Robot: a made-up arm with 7 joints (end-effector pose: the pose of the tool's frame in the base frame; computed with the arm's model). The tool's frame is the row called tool.
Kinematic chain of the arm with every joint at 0, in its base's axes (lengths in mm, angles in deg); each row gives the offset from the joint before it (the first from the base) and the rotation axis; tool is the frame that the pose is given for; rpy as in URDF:
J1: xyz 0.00 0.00 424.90 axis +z
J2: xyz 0.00 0.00 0.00 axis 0 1 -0.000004
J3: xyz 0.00 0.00 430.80 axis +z
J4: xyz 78.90 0.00 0.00 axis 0 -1 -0.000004
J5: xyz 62.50 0.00 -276.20 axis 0 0.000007 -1
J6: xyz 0.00 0.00 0.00 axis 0 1 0.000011
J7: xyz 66.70 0.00 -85.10 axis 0 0.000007 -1
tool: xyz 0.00 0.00 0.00 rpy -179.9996 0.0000 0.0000
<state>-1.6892 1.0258 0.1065 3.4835 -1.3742 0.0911 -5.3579</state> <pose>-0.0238 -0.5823 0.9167 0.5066 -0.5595 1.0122</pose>
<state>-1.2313 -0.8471 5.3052 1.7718 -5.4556 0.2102 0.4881</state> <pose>-0.4546 0.1680 0.9775 -0.7639 -1.1595 2.5372</pose>
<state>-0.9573 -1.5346 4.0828 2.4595 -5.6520 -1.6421 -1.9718</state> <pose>-0.4360 0.5152 0.3471 -1.2937 -1.7070 -1.9801</pose>
Working (the frame after each row of the table, in the pose's form):
after J1: 0.0000 0.0000 0.4249 0.0000 0.0000 -0.9573
after J2: 0.0000 0.0000 0.4249 -0.7296 -1.4061 -0.7565
after J3: -0.2479 0.3520 0.4405 -1.2652 1.7665 2.2529
after J4: -0.3010 0.3167 0.3941 1.2944 0.4369 1.4817
after J5: -0.5316 0.4678 0.3293 1.0232 0.7635 0.9472
after J6: -0.5316 0.4678 0.3293 1.3757 -0.6147 -0.1022
after J7: -0.4360 0.5152 0.3471 0.2783 -1.6749 1.4439

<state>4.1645 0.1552 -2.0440 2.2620 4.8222 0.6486 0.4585</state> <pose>-0.2358 0.1877 1.1636 -0.6162 -1.0251 -2.1516</pose>
Working (the frame after each row of the table, in the pose's form):
after J1: 0.0000 0.0000 0.4249 0.0000 0.0000 -2.1187
after J2: 0.0000 0.0000 0.4249 0.1644 0.0922 -2.1137
after J3: -0.0347 -0.0568 0.8505 -0.0070 -0.1884 2.1155
after J4: -0.0761 0.0101 0.8561 2.2738 -1.3709 1.0792
after J5: -0.1850 0.1272 1.0898 -0.7749 2.5252 -1.0634
after J6: -0.1850 0.1272 1.0898 0.3970 -2.5365 1.2591
after J7: -0.2358 0.1877 1.1636 0.9144 -2.2599 1.0767

